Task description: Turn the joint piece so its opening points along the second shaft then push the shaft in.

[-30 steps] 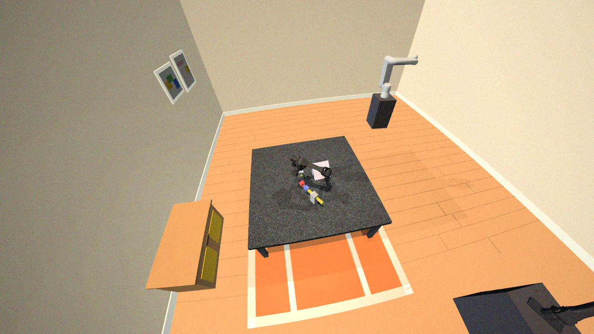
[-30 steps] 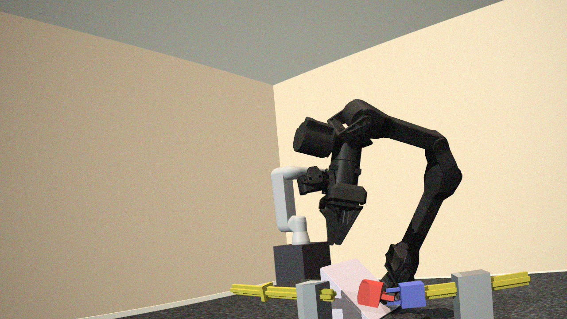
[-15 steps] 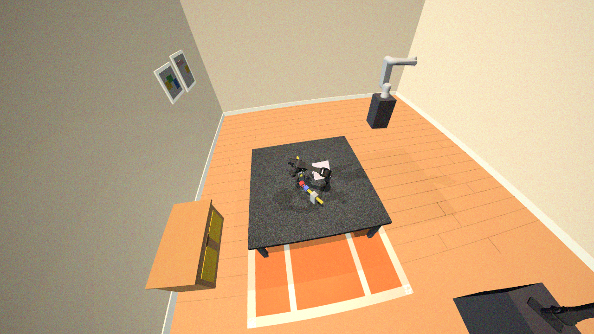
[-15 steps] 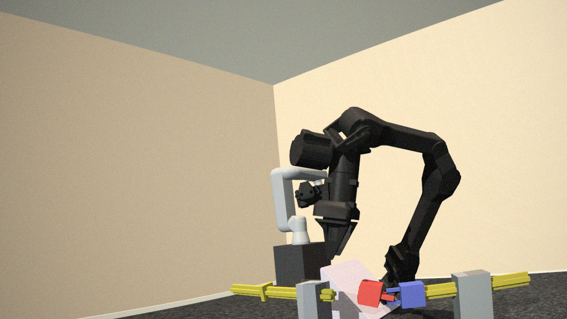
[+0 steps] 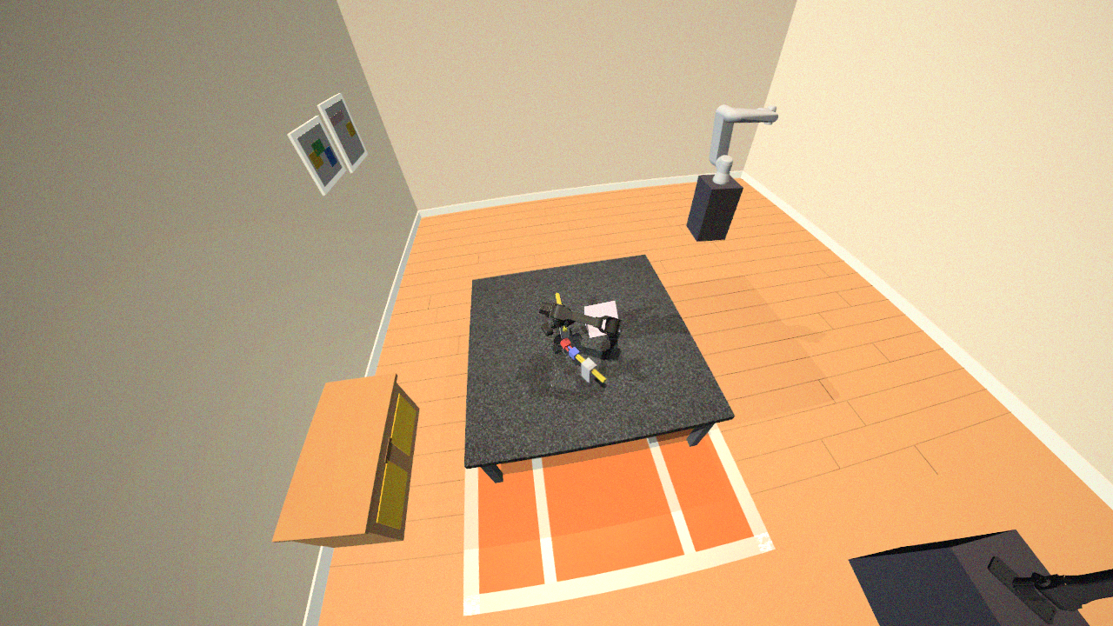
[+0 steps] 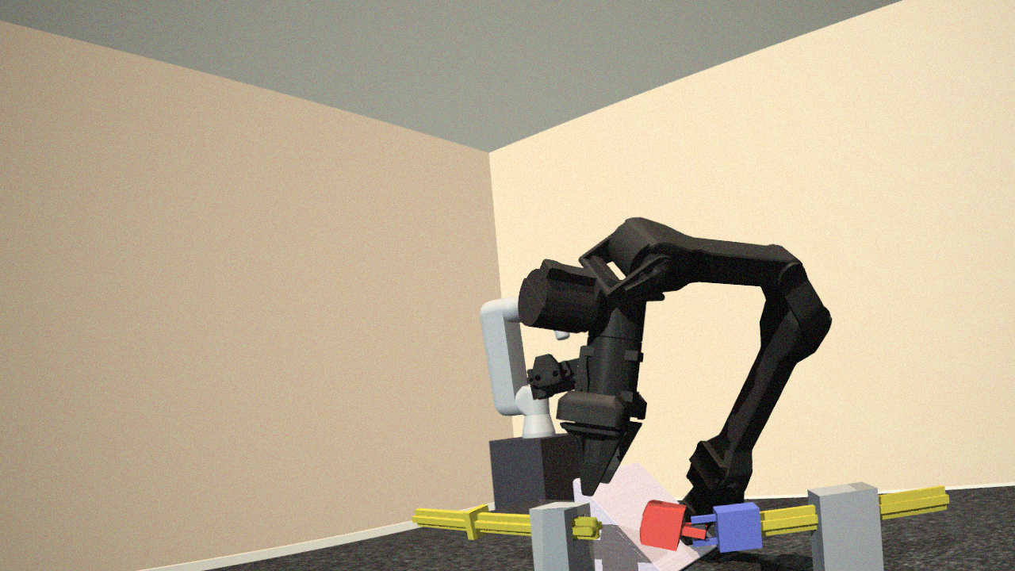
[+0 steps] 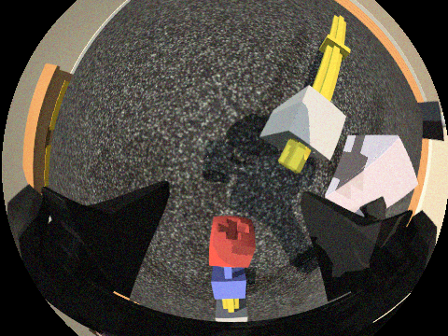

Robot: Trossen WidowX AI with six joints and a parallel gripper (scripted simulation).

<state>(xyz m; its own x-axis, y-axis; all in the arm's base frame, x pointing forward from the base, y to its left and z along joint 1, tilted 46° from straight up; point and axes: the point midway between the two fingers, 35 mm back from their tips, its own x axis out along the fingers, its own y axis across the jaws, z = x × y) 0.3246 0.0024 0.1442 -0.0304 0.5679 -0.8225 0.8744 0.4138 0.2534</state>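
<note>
Now: the red square joint piece 4 cm behind my gripper tip, 6 cm to the left of it and 4 cm below it.
</note>
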